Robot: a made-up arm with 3 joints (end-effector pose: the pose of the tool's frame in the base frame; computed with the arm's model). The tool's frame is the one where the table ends. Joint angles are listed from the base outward.
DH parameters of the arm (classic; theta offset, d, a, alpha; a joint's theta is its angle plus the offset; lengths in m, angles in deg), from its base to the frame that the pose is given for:
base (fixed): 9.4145 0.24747 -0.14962 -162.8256
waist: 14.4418 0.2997 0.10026 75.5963
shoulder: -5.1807 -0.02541 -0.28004 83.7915
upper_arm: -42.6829 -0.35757 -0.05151 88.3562
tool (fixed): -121.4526 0.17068 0 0
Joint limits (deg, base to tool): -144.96..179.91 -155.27..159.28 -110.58..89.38
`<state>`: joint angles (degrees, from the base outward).
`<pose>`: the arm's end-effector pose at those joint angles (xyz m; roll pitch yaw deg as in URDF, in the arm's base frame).
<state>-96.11 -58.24 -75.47</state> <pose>-0.1192 0.4511 -0.4721 -161.65 -0.11 109.81</pose>
Working (the frame after each row of the table, in the pose's form):
after base (fixed): -0.1476 -0.0245 0.2475 -162.83 0.00 9.41
after waist: -0.1633 0.1587 -0.0096 -101.84 -16.99 90.70
after shoulder: -0.0864 0.1099 -0.2756 -57.45 -75.43 137.52
after upper_arm: -0.0685 0.4691 -0.3101 170.27 15.64 -12.97

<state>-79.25 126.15 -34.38</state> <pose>-0.2140 -0.0478 0.5250 2.82 -18.96 -136.97</pose>
Working (the frame after each row of the table, in the pose's form):
after base (fixed): -0.1476 -0.0245 0.2475 -162.83 0.00 9.41
after waist: -0.1342 0.1553 -0.0121 -96.91 -15.50 73.20
after shoulder: -0.1162 0.2276 0.2591 -162.43 73.29 -85.78
after upper_arm: -0.2488 -0.0917 0.3638 -17.70 7.46 -16.21

